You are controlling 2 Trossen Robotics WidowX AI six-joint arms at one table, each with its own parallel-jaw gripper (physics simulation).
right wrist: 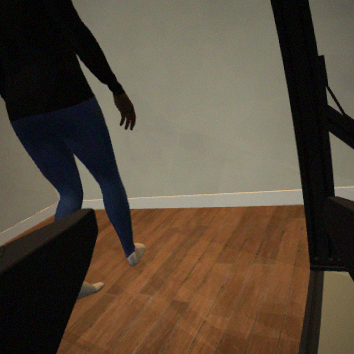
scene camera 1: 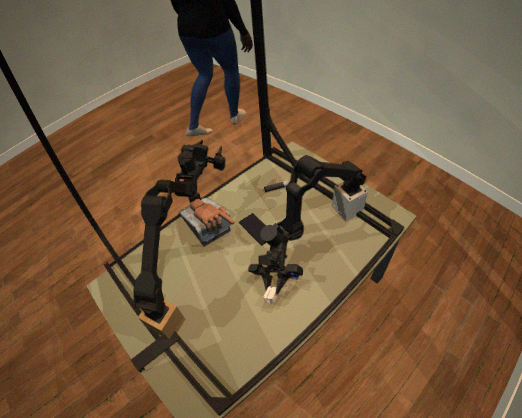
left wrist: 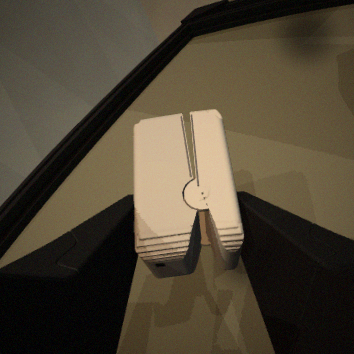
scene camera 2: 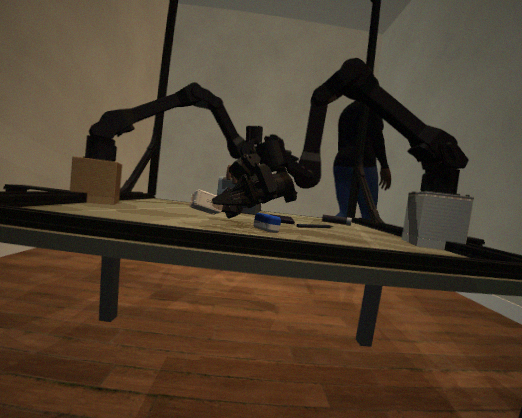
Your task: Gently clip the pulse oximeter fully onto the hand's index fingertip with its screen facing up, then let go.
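Seen in the pictures: left gripper, fingertip midpoint: (scene camera 1: 271, 294) (left wrist: 186, 204) (scene camera 2: 209, 204); right gripper, fingertip midpoint: (right wrist: 209, 214) (scene camera 1: 212, 143) (scene camera 2: 292, 157); left arm's base, origin of the base link: (scene camera 1: 351, 188) (scene camera 2: 438, 194); right arm's base, origin of the base link: (scene camera 1: 156, 311) (scene camera 2: 99, 160).
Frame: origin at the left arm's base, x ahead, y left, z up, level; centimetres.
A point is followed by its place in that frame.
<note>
The white pulse oximeter (scene camera 1: 270, 295) {x 49.1, y 20.9, z -5.8 cm} (scene camera 2: 205, 200) {x 47.8, y 21.7, z -7.3 cm} (left wrist: 165, 170) {x 47.9, y 19.7, z -6.3 cm} is between the fingers of my left gripper (scene camera 1: 272, 287) {x 47.9, y 19.7, z -8.1 cm} (left wrist: 186, 204) {x 47.9, y 19.7, z -8.1 cm}, above the table. The left wrist view shows its side, with the round pivot and a narrow slot open at the far end; its screen does not show. The hand (scene camera 1: 207, 212) {x 54.4, y -16.3, z 2.4 cm} lies on a grey-blue support (scene camera 1: 192, 226) {x 61.0, y -20.9, z -6.5 cm}, well apart from the oximeter, its index finger (scene camera 1: 228, 218) pointing right in scene camera 1. My right gripper (scene camera 1: 211, 151) {x 40.4, y -41.9, z 12.0 cm} (right wrist: 209, 214) {x 40.4, y -41.9, z 12.0 cm} is open and empty, high beyond the hand. In scene camera 2 the arms mostly hide the hand.
A blue-and-white block (scene camera 1: 294, 274) (scene camera 2: 267, 221) {x 36.6, y 17.5, z -10.0 cm} lies near the left gripper. A dark flat item (scene camera 1: 251, 227) {x 39.6, y -12.0, z -11.4 cm}, a dark cylinder (scene camera 1: 274, 187) {x 21.1, y -25.7, z -10.2 cm} (scene camera 2: 336, 219) {x 20.3, y -25.3, z -10.7 cm} and a thin pen (scene camera 2: 314, 226) {x 27.6, y -2.4, z -11.8 cm} lie on the table. Black frame rails (scene camera 1: 300, 337) {x 47.4, y 37.5, z -10.7 cm} edge it. A person (scene camera 1: 207, 60) (right wrist: 60, 135) stands beyond.
</note>
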